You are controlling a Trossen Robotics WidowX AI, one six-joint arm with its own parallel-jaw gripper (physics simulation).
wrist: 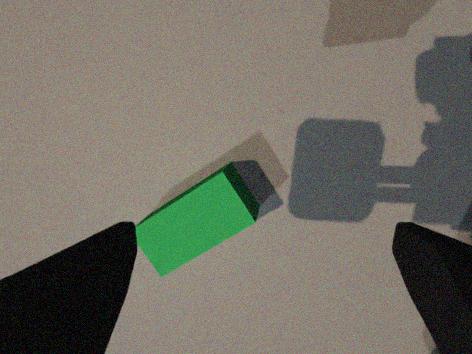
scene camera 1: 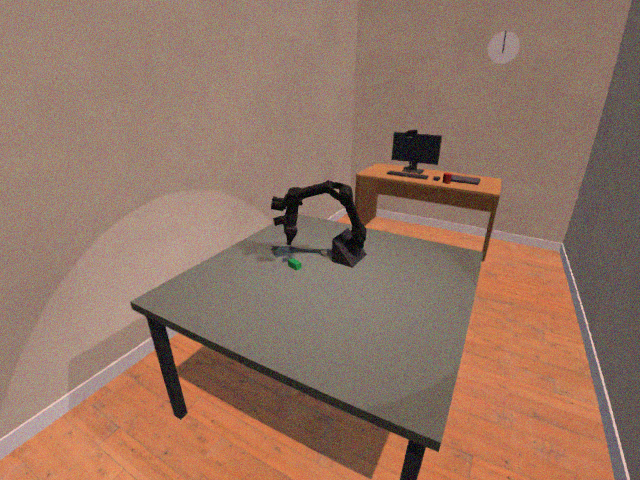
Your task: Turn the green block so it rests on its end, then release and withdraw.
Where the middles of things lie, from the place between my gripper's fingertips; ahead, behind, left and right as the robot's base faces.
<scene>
Now: the green block (wrist: 221,205) 2 cm ahead of my hand, 5 cm to the left of it and 10 cm below it.
</scene>
